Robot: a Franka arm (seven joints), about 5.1 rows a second.
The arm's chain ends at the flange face. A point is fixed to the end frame.
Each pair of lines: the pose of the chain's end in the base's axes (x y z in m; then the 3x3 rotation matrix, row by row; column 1 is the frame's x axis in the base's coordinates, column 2 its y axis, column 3 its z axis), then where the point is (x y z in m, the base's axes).
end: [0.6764, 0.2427, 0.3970], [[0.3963, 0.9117, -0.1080], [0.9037, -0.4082, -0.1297], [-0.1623, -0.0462, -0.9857]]
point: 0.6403 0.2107 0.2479
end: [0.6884, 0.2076, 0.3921], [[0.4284, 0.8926, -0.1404], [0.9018, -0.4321, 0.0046], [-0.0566, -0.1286, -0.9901]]
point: 0.6469 0.1968 0.2414
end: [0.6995, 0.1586, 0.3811], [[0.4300, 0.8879, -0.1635], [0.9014, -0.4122, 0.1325], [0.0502, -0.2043, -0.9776]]
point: 0.6544 0.1674 0.2313
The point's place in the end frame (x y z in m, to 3 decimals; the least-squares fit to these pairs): -0.019 -0.013 0.155
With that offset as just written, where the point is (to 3 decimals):
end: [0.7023, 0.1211, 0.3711], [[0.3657, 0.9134, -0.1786], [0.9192, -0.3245, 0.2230], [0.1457, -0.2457, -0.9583]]
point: 0.656 0.142 0.223
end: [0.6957, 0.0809, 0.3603], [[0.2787, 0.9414, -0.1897], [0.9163, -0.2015, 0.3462], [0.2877, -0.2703, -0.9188]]
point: 0.649 0.120 0.216
